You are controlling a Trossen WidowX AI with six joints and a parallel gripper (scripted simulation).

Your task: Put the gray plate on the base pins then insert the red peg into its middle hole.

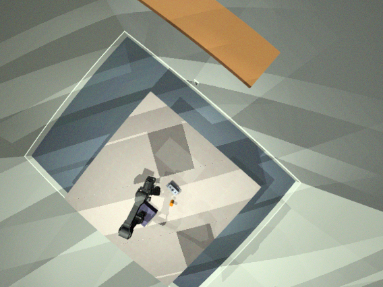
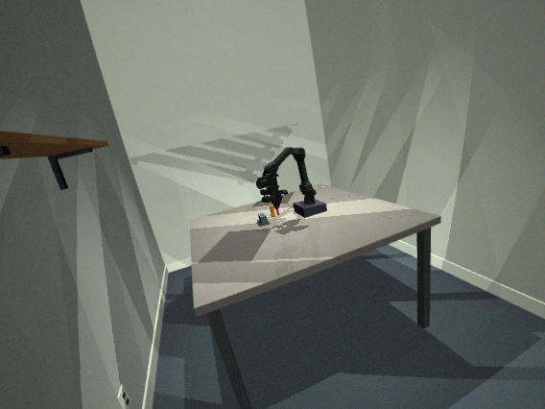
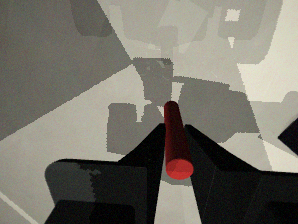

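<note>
Now: the gray plate 160 mm to the right of my gripper tip, 70 mm below it and 50 mm ahead of it. Also, from my gripper tip: red peg (right at my gripper tip); orange object (220 mm to the right, 80 mm below, 60 mm behind).
</note>
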